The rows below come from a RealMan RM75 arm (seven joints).
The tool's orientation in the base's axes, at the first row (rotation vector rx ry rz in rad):
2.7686 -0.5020 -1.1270
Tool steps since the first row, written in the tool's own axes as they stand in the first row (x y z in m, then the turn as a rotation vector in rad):
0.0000 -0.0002 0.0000 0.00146 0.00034 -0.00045
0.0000 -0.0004 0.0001 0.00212 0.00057 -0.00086
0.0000 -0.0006 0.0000 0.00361 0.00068 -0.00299
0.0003 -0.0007 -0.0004 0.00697 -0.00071 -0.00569
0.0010 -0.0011 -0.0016 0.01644 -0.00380 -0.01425
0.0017 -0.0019 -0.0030 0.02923 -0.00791 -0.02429
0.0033 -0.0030 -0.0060 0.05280 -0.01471 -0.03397
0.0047 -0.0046 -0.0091 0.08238 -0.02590 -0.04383
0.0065 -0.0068 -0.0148 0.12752 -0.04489 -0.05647
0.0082 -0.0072 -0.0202 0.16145 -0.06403 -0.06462
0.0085 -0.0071 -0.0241 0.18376 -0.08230 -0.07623
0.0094 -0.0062 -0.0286 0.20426 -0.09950 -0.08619
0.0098 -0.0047 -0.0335 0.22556 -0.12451 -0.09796
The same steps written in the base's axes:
0.0001 0.0002 0.0000 0.00120 -0.00083 -0.00056
0.0000 0.0004 -0.0002 0.00187 -0.00128 -0.00065
0.0002 0.0006 -0.0001 0.00432 -0.00194 -0.00008
0.0007 0.0005 -0.0001 0.00881 -0.00185 -0.00066
0.0021 0.0007 0.0002 0.02191 -0.00238 -0.00145
0.0037 0.0011 0.0006 0.03853 -0.00312 -0.00358
0.0072 0.0016 0.0015 0.06282 -0.00502 -0.01368
0.0107 0.0025 0.0024 0.09240 -0.00487 -0.02859
0.0164 0.0038 0.0048 0.13637 -0.00278 -0.05350
0.0214 0.0035 0.0075 0.16974 0.00339 -0.07428
0.0243 0.0032 0.0101 0.19752 0.01265 -0.08473
0.0278 0.0020 0.0130 0.22266 0.02156 -0.09493
0.0311 0.0003 0.0166 0.25162 0.03749 -0.10610

